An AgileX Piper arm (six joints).
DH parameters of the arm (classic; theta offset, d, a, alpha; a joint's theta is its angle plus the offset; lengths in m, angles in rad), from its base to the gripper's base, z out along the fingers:
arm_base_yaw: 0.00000 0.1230 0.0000 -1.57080
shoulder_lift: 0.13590 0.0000 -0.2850 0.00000
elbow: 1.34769 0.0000 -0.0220 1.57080
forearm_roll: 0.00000 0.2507 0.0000 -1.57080
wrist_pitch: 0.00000 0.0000 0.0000 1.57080
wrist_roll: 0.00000 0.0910 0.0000 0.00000
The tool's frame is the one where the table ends.
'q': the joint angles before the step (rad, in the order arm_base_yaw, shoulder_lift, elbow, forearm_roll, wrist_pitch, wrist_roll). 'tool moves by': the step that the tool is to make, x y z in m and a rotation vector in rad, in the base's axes. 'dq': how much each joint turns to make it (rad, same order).
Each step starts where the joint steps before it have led.
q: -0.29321 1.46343 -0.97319 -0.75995 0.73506 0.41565
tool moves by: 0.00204 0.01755 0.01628 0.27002 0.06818 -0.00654
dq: -0.00054 0.00000 -0.12302 0.41572 0.18831 -0.27442
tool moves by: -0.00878 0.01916 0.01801 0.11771 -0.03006 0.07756
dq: 0.01313 -0.06326 -0.01899 0.18111 0.06102 -0.13504
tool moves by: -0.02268 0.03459 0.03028 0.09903 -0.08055 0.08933
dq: 0.06804 -0.13068 0.00002 0.13857 0.07281 -0.05098
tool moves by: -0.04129 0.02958 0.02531 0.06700 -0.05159 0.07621
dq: 0.06999 -0.16582 0.02515 0.07744 0.10172 -0.00511
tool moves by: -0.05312 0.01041 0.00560 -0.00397 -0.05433 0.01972
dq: 0.01618 -0.20226 0.09124 0.00377 0.05673 0.00002
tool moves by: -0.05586 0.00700 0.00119 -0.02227 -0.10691 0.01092
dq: -0.00017 -0.22864 0.08097 -0.00174 0.03946 -0.01136
